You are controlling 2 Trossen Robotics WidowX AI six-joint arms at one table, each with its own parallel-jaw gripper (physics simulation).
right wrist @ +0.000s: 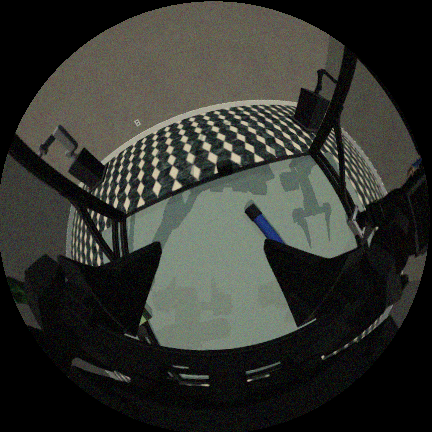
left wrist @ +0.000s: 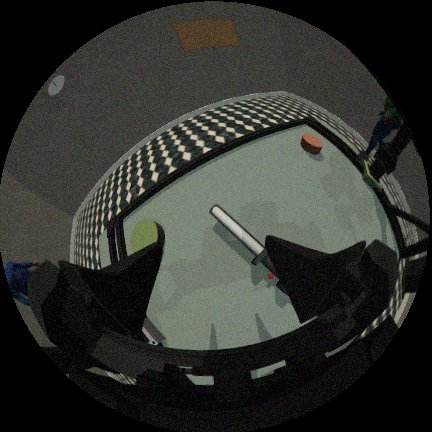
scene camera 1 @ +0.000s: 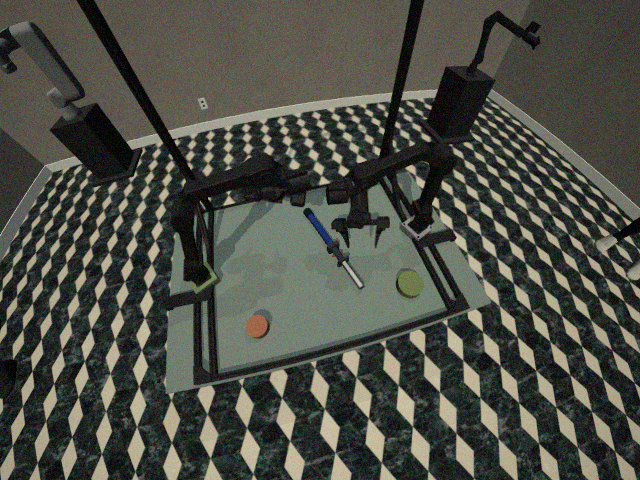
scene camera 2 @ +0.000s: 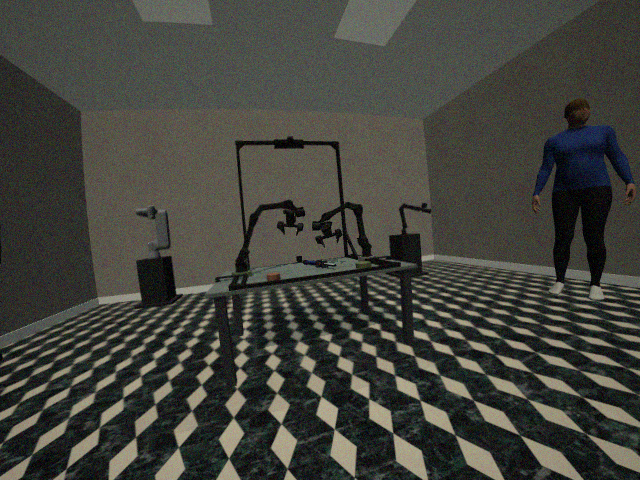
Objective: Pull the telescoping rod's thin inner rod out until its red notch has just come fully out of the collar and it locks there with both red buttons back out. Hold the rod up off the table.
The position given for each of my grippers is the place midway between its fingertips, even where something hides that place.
Observation:
My right gripper (right wrist: pixel 212 246) is open, holding nothing. Also in view: my left gripper (scene camera 1: pixel 361 247) and a telescoping rod (scene camera 1: pixel 332 247).
The telescoping rod also shows in the left wrist view (left wrist: pixel 263 257). My left gripper shows as well in the left wrist view (left wrist: pixel 213 244).

